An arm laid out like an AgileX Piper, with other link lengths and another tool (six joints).
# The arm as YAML. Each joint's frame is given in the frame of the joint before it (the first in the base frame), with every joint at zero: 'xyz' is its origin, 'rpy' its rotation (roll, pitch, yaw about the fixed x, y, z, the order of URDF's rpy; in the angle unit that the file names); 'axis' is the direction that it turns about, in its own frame. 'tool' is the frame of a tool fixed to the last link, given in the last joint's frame.
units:
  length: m
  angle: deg
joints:
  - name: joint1
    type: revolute
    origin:
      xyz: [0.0, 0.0, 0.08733]
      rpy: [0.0, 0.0, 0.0]
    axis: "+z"
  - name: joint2
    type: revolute
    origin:
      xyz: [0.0, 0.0, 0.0]
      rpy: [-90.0, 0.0, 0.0]
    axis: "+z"
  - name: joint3
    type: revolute
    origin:
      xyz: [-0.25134, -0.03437, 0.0]
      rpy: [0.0, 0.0, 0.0]
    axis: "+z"
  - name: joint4
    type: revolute
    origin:
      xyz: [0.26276, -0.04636, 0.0]
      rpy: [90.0, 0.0, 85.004]
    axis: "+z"
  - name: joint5
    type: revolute
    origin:
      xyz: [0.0, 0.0, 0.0]
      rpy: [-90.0, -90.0, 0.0]
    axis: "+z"
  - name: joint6
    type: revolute
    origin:
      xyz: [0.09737, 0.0, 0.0]
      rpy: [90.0, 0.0, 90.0]
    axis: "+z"
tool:
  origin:
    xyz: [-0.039, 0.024, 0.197]
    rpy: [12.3, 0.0, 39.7]
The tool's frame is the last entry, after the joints.
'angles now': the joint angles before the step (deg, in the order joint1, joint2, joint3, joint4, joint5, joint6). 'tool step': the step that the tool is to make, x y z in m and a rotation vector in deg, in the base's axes. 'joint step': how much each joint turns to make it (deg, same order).
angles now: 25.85, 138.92, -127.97, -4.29, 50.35, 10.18
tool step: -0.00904, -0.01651, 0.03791, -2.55, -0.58, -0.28
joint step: 0.00, -4.82, -0.01, -2.46, 5.43, -0.11
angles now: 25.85, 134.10, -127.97, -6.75, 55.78, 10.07
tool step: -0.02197, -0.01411, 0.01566, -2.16, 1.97, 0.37
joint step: 0.00, -5.05, 3.42, -0.53, 4.26, -1.06
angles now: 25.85, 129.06, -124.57, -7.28, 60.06, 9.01
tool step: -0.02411, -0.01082, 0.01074, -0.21, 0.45, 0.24
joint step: 0.00, -7.81, 10.22, 0.00, -1.93, 0.00
